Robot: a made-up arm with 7 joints. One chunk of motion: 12 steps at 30 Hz.
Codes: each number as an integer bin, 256 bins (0 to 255) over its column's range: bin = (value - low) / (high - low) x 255, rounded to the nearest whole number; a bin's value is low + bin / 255 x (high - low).
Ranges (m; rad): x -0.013..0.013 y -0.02..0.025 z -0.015..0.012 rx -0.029..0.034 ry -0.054..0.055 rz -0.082..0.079
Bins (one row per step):
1: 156 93 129 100 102 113
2: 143 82 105 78 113 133
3: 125 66 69 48 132 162
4: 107 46 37 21 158 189
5: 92 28 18 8 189 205
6: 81 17 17 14 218 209
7: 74 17 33 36 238 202
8: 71 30 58 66 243 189
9: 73 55 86 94 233 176
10: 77 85 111 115 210 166
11: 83 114 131 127 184 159
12: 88 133 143 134 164 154
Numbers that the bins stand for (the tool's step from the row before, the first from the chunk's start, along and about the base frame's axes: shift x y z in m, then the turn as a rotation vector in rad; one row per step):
1: 0.00291 -0.00359 -0.00134 -0.00429 -0.01040 -0.01065
2: 0.00158 -0.00553 -0.00388 -0.00973 -0.00570 0.00197
3: -0.00025 -0.00835 -0.00769 -0.01714 0.00242 0.02028
4: -0.00209 -0.01188 -0.01108 -0.02381 0.01354 0.03733
5: -0.00362 -0.01506 -0.01309 -0.02702 0.02679 0.04743
6: -0.00474 -0.01700 -0.01320 -0.02554 0.03918 0.04996
7: -0.00545 -0.01700 -0.01151 -0.02011 0.04773 0.04554
8: -0.00576 -0.01471 -0.00886 -0.01269 0.04987 0.03733
9: -0.00556 -0.01029 -0.00589 -0.00578 0.04560 0.02912
10: -0.00515 -0.00500 -0.00325 -0.00059 0.03576 0.02281
11: -0.00454 0.00012 -0.00113 0.00238 0.02465 0.01839
12: -0.00403 0.00347 0.00014 0.00411 0.01610 0.01523

